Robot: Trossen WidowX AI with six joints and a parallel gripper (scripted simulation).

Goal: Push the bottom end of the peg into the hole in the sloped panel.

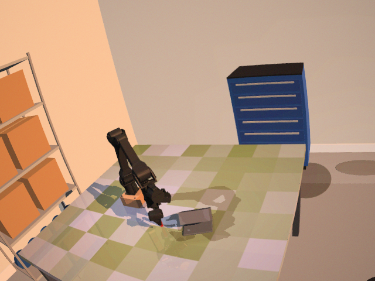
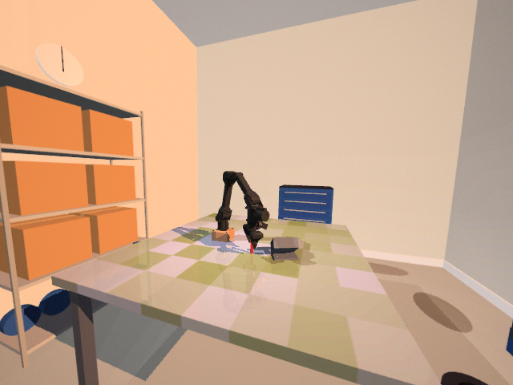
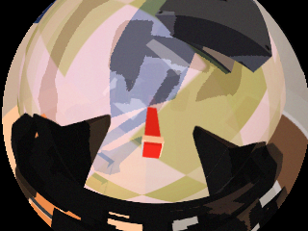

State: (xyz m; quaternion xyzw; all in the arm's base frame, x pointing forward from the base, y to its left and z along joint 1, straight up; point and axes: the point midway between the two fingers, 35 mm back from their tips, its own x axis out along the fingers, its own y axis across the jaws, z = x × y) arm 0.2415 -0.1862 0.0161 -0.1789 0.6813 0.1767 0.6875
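The red peg lies 10 mm above my gripper tip. The rest, counted from my gripper tip: grey sloped panel: 170 mm ahead, 30 mm to the left, 10 mm above.
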